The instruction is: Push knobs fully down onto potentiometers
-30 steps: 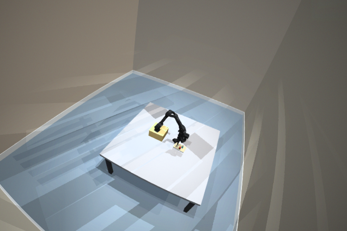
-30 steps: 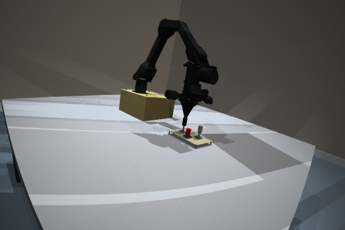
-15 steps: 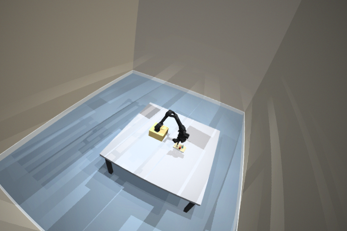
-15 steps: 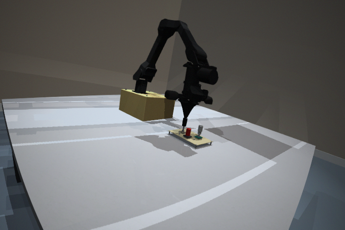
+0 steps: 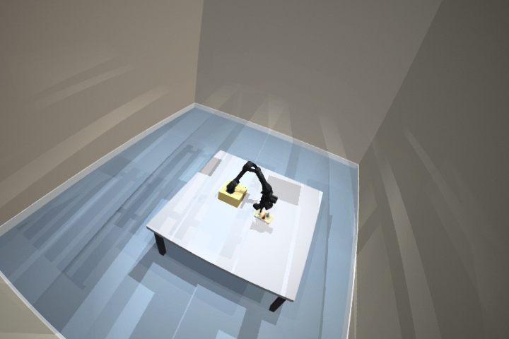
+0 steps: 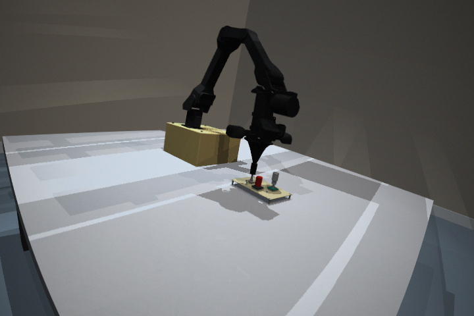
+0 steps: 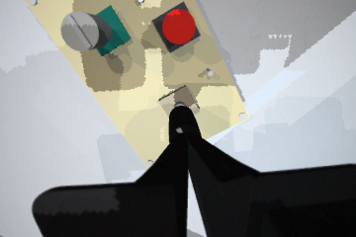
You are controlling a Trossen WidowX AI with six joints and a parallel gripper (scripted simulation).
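Now: the grey knob 70 mm ahead of my gripper tip, 20 mm to the left of it and 20 mm below it. The rest, counted from my gripper tip: black knob 10 mm below.
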